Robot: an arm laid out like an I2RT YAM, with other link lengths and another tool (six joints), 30 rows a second.
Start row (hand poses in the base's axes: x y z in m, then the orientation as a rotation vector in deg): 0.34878 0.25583 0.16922 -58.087 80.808 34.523
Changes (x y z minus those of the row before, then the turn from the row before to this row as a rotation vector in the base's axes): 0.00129 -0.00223 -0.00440 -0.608 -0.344 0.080; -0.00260 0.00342 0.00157 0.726 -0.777 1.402; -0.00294 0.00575 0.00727 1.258 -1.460 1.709; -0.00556 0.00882 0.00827 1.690 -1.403 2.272; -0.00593 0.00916 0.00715 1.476 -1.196 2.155; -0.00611 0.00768 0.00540 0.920 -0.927 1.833; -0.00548 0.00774 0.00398 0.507 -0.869 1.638; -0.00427 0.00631 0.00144 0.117 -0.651 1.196; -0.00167 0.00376 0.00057 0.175 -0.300 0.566; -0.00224 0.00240 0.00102 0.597 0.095 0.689; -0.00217 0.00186 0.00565 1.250 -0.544 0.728; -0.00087 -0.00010 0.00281 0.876 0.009 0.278; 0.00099 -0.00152 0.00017 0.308 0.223 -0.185; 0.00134 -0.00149 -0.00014 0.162 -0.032 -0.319; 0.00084 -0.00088 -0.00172 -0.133 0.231 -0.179; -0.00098 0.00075 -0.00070 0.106 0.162 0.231; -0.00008 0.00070 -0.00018 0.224 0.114 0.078; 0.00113 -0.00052 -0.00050 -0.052 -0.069 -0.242
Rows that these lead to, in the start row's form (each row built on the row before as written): 0.35007 0.25360 0.16482 -58.689 80.731 33.985; 0.34747 0.25702 0.16639 -59.301 79.123 35.023; 0.34453 0.26277 0.17366 -59.821 76.543 36.205; 0.33897 0.27159 0.18193 -60.359 73.554 38.077; 0.33304 0.28075 0.18908 -60.910 70.872 39.831; 0.32693 0.28843 0.19448 -61.611 68.807 41.173; 0.32145 0.29617 0.19846 -62.493 67.064 42.168; 0.31718 0.30248 0.19990 -63.343 65.891 42.748; 0.31551 0.30624 0.20047 -63.641 65.282 43.086; 0.31327 0.30864 0.20149 -63.558 64.739 43.977; 0.31110 0.31050 0.20714 -63.125 63.315 44.809; 0.31023 0.31040 0.20995 -62.561 62.753 45.449; 0.31122 0.30888 0.21012 -62.122 62.872 45.587; 0.31256 0.30739 0.20998 -61.796 62.912 45.391; 0.31340 0.30651 0.20826 -61.728 63.256 45.328; 0.31242 0.30726 0.20756 -61.737 63.233 45.661; 0.31234 0.30796 0.20738 -61.565 63.180 45.900; 0.31347 0.30744 0.20688 -61.477 63.259 45.641
